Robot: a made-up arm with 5 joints. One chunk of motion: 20 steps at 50 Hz.
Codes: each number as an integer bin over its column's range. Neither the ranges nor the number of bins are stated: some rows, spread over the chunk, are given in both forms.
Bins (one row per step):
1: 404 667 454 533 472 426
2: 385 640 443 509 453 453
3: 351 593 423 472 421 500
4: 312 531 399 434 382 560
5: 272 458 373 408 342 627
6: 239 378 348 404 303 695
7: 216 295 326 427 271 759
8: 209 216 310 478 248 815
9: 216 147 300 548 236 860
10: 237 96 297 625 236 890
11: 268 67 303 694 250 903
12: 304 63 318 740 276 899
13: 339 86 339 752 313 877
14: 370 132 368 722 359 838
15: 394 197 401 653 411 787
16: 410 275 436 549 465 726
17: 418 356 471 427 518 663
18: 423 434 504 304 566 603
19: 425 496 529 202 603 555
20: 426 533 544 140 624 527
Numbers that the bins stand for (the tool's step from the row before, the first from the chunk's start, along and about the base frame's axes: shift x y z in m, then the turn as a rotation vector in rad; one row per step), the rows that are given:
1: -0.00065 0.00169 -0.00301 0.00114 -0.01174 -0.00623
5: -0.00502 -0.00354 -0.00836 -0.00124 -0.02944 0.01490
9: -0.00686 -0.01132 -0.01318 0.00142 -0.04387 0.03939
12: -0.00396 -0.01342 -0.01199 0.00507 -0.03843 0.04349
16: -0.00046 -0.00812 -0.00420 0.00144 -0.01270 0.02531
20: 0.00007 -0.00166 0.00294 -0.00634 0.00895 0.00439
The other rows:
2: -0.00128 0.00102 -0.00373 0.00068 -0.01433 -0.00339
3: -0.00241 -0.00016 -0.00505 -0.00002 -0.01869 0.00155
4: -0.00369 -0.00171 -0.00664 -0.00075 -0.02400 0.00786
6: -0.00611 -0.00554 -0.01001 -0.00132 -0.03475 0.02205
7: -0.00686 -0.00762 -0.01146 -0.00088 -0.03911 0.02877
8: -0.00710 -0.00959 -0.01252 0.00009 -0.04224 0.03466
10: -0.00617 -0.01260 -0.01338 0.00289 -0.04387 0.04254
11: -0.00515 -0.01332 -0.01298 0.00420 -0.04197 0.04391
13: -0.00280 -0.01285 -0.01060 0.00530 -0.03339 0.04118
14: -0.00178 -0.01170 -0.00869 0.00473 -0.02713 0.03708
15: -0.00098 -0.01007 -0.00651 0.00342 -0.02005 0.03172
17: -0.00019 -0.00609 -0.00188 -0.00088 -0.00548 0.01868
18: -0.00003 -0.00414 0.00030 -0.00322 0.00105 0.01238
19: 0.00004 -0.00259 0.00195 -0.00516 0.00609 0.00733

